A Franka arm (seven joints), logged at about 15 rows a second.
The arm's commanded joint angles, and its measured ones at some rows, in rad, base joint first. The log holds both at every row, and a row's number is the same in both.
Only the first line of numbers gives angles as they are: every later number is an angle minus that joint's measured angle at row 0.
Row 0, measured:
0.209, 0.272, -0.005, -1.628, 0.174, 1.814, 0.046
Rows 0 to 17, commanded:
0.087, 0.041, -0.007, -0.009, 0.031, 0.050, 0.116
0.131, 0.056, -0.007, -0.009, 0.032, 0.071, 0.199
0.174, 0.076, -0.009, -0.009, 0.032, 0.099, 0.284
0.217, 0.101, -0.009, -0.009, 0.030, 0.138, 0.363
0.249, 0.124, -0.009, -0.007, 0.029, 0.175, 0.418
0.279, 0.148, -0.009, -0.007, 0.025, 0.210, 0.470
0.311, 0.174, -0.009, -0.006, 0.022, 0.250, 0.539
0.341, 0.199, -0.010, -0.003, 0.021, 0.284, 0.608
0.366, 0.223, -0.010, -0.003, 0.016, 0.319, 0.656
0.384, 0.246, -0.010, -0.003, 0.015, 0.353, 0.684
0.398, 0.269, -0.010, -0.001, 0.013, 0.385, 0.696
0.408, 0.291, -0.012, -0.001, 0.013, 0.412, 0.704
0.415, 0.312, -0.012, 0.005, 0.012, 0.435, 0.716
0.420, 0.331, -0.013, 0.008, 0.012, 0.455, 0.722
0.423, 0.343, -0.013, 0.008, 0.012, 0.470, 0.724
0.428, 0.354, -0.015, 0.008, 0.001, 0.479, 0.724
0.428, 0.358, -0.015, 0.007, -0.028, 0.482, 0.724
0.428, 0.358, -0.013, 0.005, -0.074, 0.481, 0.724
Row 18, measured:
0.416, 0.353, -0.004, -0.005, -0.014, 0.480, 0.700
